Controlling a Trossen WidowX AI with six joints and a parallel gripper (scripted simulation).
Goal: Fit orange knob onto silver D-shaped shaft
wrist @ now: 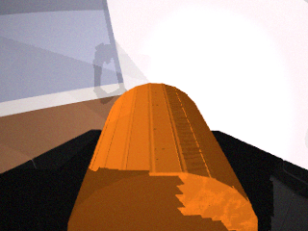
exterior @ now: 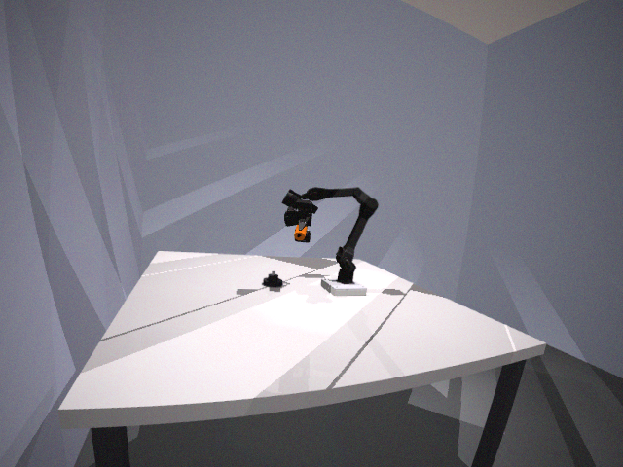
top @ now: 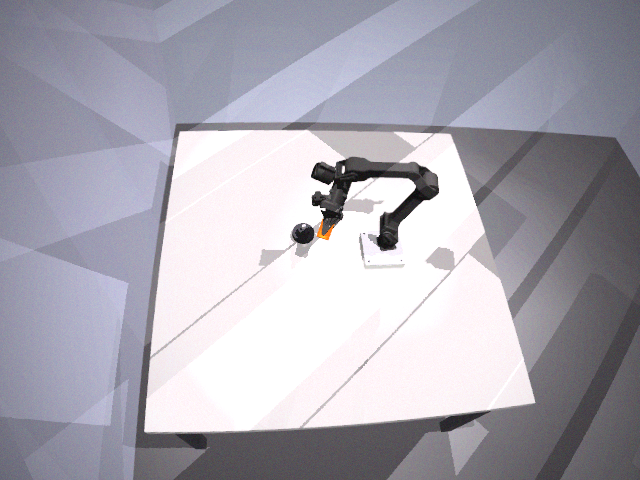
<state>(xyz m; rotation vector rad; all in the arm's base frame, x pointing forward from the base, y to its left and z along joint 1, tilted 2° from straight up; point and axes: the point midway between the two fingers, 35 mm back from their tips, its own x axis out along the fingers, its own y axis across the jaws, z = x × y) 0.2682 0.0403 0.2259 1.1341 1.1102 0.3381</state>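
Right now my gripper tip is 20 mm past the orange knob, 20 mm to the left of it and 20 mm below it. The rest, counted from my gripper tip: pedestal 20 mm ahead, 170 mm to the right, 210 mm below.
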